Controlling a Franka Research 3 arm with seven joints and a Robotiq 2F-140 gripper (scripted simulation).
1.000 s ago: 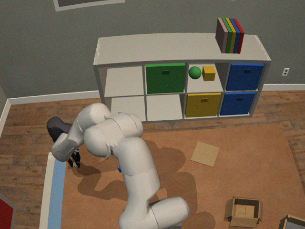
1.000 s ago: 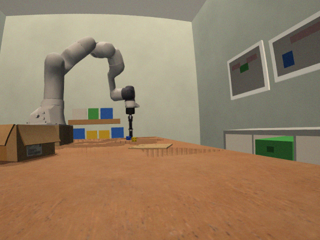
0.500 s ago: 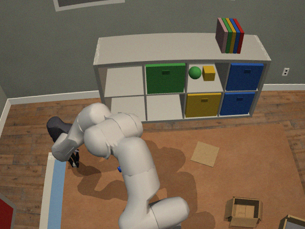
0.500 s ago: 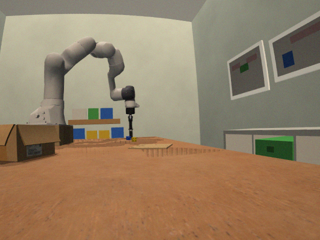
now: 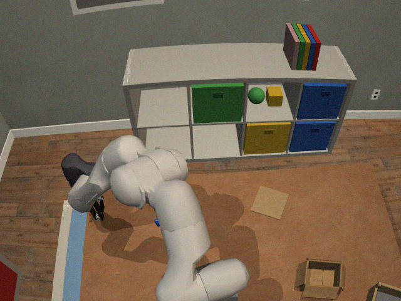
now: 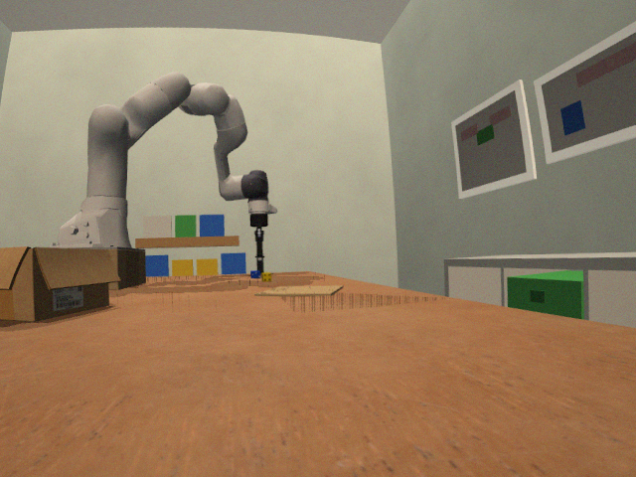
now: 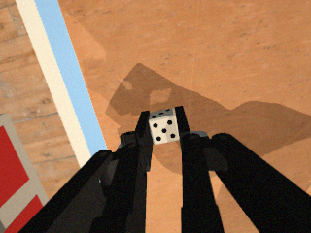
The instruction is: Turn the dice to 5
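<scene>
My gripper is now 760 mm to the left of the tan mat, 70 mm short of it and 30 mm above it. From my hand the other things lie so: yellow die 440 mm to the right, 20 mm below, 10 mm ahead; then blue die 270 mm to the right, 20 mm below, 20 mm behind; then white die 20 mm below.
</scene>
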